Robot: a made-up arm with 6 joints. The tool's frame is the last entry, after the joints.
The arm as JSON. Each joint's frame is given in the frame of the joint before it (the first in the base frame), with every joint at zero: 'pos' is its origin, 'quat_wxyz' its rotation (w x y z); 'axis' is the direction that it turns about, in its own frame. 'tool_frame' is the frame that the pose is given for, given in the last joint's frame.
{
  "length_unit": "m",
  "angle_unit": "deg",
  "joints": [
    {
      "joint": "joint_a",
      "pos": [
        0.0,
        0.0,
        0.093
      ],
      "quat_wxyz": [
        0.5,
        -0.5,
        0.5,
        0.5
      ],
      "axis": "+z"
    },
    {
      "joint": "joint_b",
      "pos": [
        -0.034,
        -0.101,
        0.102
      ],
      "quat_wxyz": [
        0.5,
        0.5,
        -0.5,
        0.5
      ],
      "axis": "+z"
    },
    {
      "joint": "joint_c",
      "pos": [
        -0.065,
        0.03,
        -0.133
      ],
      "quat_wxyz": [
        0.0,
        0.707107,
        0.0,
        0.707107
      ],
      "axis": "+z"
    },
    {
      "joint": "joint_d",
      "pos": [
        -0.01,
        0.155,
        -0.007
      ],
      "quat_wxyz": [
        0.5,
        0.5,
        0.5,
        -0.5
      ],
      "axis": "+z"
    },
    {
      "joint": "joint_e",
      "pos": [
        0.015,
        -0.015,
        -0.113
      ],
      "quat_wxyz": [
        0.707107,
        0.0,
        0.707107,
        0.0
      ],
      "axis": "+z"
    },
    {
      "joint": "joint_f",
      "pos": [
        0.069,
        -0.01,
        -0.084
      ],
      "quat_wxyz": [
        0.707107,
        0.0,
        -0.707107,
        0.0
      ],
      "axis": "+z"
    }
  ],
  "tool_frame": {
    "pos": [
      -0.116,
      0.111,
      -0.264
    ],
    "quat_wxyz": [
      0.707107,
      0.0,
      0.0,
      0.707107
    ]
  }
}
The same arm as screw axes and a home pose.
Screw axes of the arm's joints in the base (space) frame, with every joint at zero. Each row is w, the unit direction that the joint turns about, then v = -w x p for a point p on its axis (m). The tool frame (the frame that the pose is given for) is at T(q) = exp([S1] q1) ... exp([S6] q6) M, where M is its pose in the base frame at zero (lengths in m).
S1: w 0 1 0 v -0.093 0 0
S2: w 1 0 0 v 0 0.127 -0.102
S3: w 0 1 0 v -0.157 0 -0.032
S4: w 0 0 1 v 0.03 0.042 0
S5: w 0 -1 0 v -0.111 0 0.057
S6: w 0 0 1 v 0.099 0.067 0
M: xyz 0.044 0.215 -0.444 (m) rpy 0 0 0 (deg, as in URDF)

